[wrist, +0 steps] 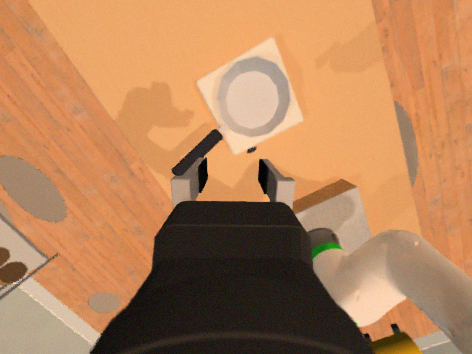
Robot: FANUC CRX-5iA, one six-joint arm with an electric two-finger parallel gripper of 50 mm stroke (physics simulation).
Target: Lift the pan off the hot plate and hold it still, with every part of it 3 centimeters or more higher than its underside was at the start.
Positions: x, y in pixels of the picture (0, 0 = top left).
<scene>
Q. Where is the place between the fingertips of my gripper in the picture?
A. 233, 169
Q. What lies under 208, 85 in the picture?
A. A cream hot plate.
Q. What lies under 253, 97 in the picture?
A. A grey pan.
</scene>
